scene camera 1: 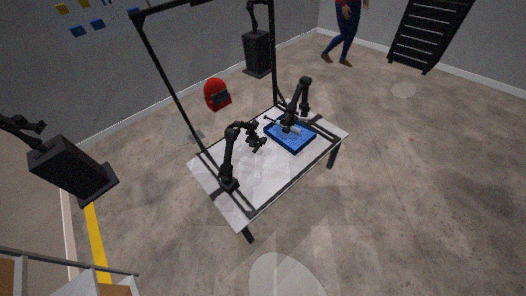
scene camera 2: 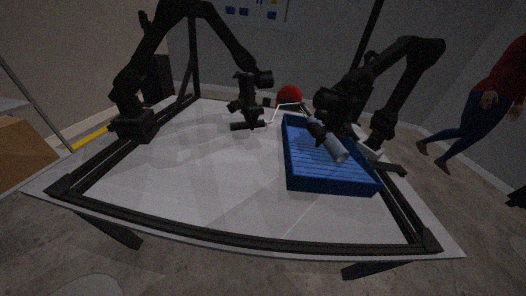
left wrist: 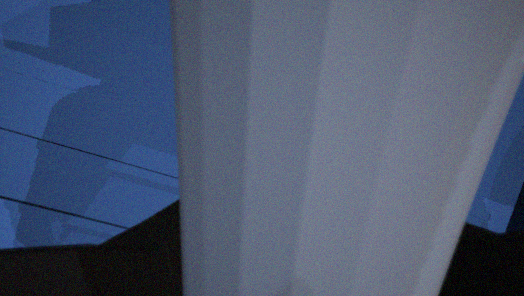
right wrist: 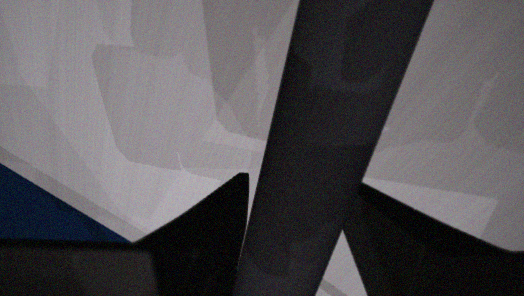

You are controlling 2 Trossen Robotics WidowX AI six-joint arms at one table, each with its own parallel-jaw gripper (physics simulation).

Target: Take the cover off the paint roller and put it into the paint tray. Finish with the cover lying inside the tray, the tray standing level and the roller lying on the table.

my left gripper: grips a roller cover [left wrist: 310, 147]
